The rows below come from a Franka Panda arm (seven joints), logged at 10 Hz.
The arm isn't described. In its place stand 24 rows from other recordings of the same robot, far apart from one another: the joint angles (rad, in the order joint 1, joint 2, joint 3, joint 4, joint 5, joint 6, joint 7), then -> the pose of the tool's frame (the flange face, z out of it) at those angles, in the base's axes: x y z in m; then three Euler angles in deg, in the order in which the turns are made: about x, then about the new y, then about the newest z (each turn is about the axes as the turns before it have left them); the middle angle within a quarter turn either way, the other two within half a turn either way.
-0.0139, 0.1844, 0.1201, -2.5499, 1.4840, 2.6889, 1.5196 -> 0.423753 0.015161 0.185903 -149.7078 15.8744 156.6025
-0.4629, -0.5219, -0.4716, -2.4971, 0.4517, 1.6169, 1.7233 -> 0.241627 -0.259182 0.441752 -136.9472 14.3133 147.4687
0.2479, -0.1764, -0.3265, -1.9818, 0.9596, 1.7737, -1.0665 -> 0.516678 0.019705 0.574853 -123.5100 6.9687 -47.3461
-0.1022, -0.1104, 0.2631, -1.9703, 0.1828, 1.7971, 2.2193 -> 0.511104 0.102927 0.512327 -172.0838 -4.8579 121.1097
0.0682, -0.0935, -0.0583, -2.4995, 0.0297, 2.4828, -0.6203 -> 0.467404 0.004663 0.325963 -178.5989 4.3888 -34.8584
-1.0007, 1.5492, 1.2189, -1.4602, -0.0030, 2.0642, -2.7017 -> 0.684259 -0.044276 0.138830 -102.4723 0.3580 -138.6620
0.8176, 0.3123, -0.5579, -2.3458, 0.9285, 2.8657, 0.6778 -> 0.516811 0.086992 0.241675 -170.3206 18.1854 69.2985
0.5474, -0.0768, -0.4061, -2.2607, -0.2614, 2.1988, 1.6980 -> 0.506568 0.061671 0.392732 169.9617 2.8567 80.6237
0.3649, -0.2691, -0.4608, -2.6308, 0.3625, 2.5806, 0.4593 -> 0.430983 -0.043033 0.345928 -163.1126 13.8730 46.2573
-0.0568, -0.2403, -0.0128, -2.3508, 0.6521, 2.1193, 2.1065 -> 0.471225 -0.005358 0.434846 -148.8660 7.7311 142.3688
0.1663, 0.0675, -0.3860, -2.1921, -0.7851, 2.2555, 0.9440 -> 0.527980 -0.136370 0.364302 144.1168 0.9873 37.5010
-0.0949, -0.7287, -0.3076, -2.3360, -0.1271, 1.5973, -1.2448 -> 0.293125 -0.165358 0.569590 -175.2700 -0.4105 -53.0446
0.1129, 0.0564, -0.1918, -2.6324, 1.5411, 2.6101, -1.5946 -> 0.399883 -0.054485 0.212521 -149.2538 23.7280 -12.4743
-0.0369, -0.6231, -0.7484, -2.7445, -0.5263, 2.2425, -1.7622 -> 0.265275 -0.249512 0.356679 178.3529 2.3573 -80.4428
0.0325, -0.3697, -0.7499, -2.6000, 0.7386, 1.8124, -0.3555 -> 0.319811 -0.191471 0.350165 -121.5655 15.1329 29.0310
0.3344, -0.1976, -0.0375, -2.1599, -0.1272, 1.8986, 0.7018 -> 0.468173 0.132818 0.476801 172.7767 -1.4392 20.4837
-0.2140, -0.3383, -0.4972, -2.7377, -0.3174, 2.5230, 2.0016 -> 0.307170 -0.245629 0.321096 175.0265 3.8801 140.3011
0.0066, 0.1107, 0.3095, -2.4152, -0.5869, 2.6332, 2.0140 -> 0.472469 0.170064 0.275868 169.8619 14.0778 70.1323
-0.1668, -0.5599, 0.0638, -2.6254, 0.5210, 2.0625, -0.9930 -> 0.371286 -0.012186 0.432475 -156.3187 5.5831 -37.2626
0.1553, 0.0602, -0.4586, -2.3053, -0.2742, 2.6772, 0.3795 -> 0.522760 -0.153855 0.354703 165.8126 15.4345 27.8120
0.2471, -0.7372, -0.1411, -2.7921, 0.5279, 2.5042, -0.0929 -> 0.351422 0.035045 0.455065 -151.1920 24.1864 2.1246
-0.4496, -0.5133, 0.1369, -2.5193, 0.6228, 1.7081, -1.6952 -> 0.361069 -0.057784 0.444208 -145.4818 -2.1004 -66.5177
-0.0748, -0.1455, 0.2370, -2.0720, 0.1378, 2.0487, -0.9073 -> 0.516947 0.096796 0.503777 -173.8536 6.0431 -58.3623
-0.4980, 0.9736, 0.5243, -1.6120, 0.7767, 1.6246, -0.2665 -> 0.607671 0.059296 0.133737 -98.0459 -22.7045 29.2280
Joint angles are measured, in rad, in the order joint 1, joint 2, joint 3, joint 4, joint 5, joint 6, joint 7. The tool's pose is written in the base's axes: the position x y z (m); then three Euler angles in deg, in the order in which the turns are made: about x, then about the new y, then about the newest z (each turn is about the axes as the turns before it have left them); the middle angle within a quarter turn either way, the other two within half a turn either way. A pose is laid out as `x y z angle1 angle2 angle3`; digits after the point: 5 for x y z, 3 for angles.
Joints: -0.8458 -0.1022 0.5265 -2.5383 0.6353 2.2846 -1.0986
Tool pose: 0.41686 -0.12640 0.29416 -156.488 4.520 -18.842
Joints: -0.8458 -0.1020 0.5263 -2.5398 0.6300 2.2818 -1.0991
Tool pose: 0.41602 -0.12612 0.29332 -156.509 4.170 -19.016
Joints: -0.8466 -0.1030 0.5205 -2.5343 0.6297 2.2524 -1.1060
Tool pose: 0.41506 -0.12629 0.29430 -155.479 3.426 -19.317
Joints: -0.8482 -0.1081 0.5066 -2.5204 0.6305 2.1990 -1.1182
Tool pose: 0.41421 -0.12846 0.29909 -153.761 2.528 -19.770
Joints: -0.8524 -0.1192 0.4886 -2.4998 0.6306 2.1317 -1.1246
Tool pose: 0.41359 -0.13264 0.30841 -151.880 1.760 -19.902
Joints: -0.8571 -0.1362 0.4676 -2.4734 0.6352 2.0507 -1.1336
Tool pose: 0.41310 -0.13715 0.32227 -149.654 1.172 -20.229
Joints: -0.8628 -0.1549 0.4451 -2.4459 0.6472 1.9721 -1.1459
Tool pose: 0.41239 -0.14247 0.33819 -147.350 1.152 -20.627
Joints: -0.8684 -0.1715 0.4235 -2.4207 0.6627 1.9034 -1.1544
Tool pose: 0.41137 -0.14772 0.35348 -145.176 1.493 -20.825
